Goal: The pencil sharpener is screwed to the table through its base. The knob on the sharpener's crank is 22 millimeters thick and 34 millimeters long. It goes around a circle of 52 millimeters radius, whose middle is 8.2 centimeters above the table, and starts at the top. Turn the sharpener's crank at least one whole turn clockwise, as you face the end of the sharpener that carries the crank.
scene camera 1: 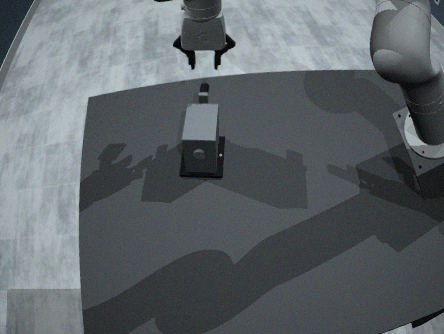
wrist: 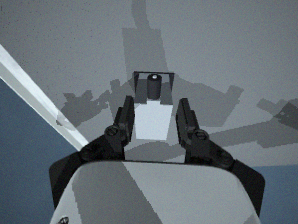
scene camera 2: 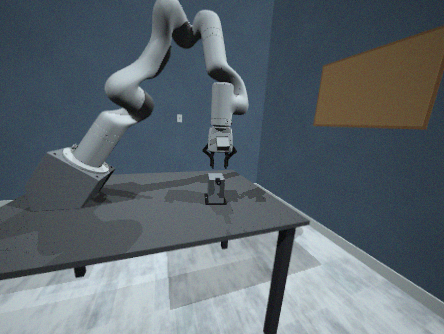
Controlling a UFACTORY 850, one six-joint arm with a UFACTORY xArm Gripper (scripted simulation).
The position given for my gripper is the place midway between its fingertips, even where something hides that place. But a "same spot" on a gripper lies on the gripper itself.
my gripper: scene camera 1 204, 66; wrist; scene camera 2
same spot on my gripper: (wrist: 199, 148) = (scene camera 2: 212, 155)
